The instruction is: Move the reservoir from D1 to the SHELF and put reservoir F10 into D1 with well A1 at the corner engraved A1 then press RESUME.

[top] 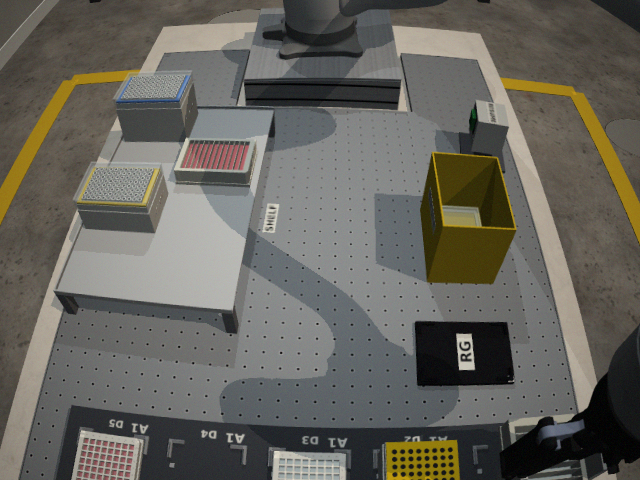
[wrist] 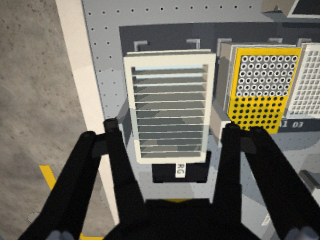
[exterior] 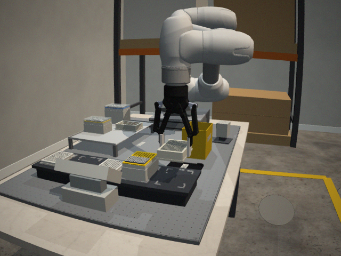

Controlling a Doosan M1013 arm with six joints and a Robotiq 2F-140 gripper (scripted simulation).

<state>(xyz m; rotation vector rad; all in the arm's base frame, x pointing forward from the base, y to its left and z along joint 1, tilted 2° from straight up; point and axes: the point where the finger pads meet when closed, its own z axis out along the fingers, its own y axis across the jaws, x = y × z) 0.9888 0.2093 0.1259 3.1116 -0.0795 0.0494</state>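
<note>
Now: the yellow tip rack 1 cm behind my hand, 13 cm to the right of it and 7 cm below it. The rest, counted from my hand: yellow bin (44 cm behind, 13 cm below); pale 12-trough reservoir (2 cm below); black RG nest (23 cm behind, 2 cm to the right, 17 cm below).
</note>
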